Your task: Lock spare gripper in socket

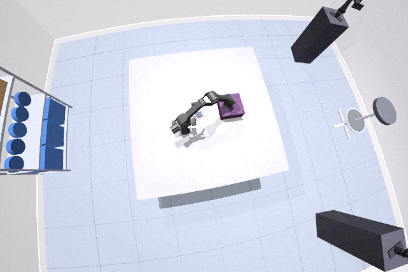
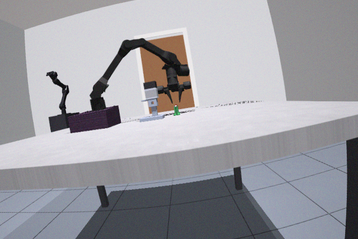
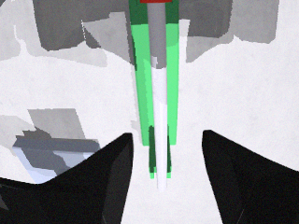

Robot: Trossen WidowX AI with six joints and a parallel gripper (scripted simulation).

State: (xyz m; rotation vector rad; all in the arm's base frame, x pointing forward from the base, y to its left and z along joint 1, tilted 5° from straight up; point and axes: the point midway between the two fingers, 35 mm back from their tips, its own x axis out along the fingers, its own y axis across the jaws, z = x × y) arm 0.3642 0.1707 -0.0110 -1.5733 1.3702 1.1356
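The grey mount is 10 cm behind my gripper tip, 12 cm to the right of it and 1 cm below it. Also, from my gripper tip: spare gripper: 9 cm behind, 12 cm to the right, 6 cm above.
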